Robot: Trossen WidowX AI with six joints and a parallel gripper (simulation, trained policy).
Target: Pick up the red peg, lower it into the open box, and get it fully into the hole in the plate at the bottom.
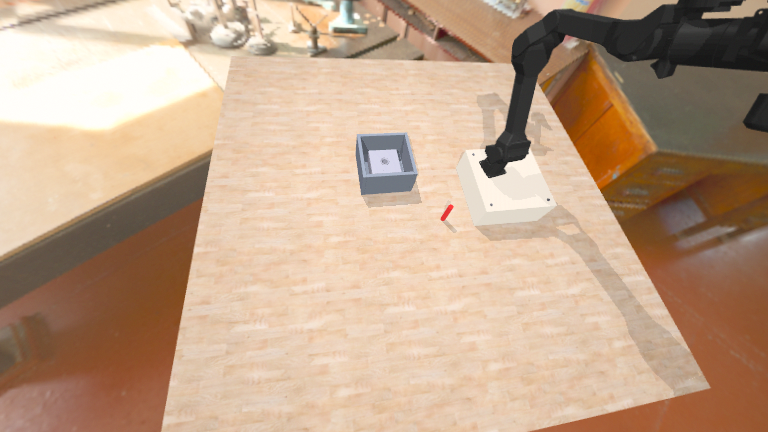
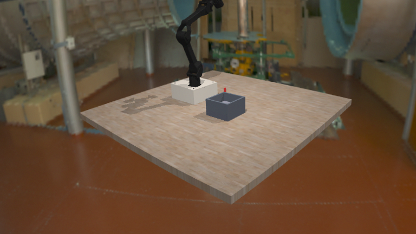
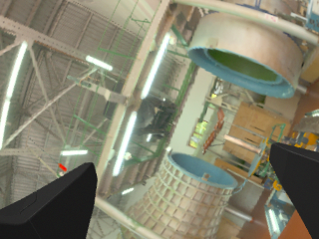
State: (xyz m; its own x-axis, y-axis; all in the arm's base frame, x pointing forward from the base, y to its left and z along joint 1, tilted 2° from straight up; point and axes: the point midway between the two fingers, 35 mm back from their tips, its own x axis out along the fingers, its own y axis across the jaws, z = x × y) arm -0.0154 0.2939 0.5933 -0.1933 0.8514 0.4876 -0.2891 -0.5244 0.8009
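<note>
Now: gripper tip 170 mm short of the red peg, 240 mm to the left of it and 670 mm above it. From my gripper tip the other things lie so: light plate (300 mm ahead, 450 mm to the right, 670 mm below); grey box (300 mm ahead, 450 mm to the right, 690 mm below).
</note>
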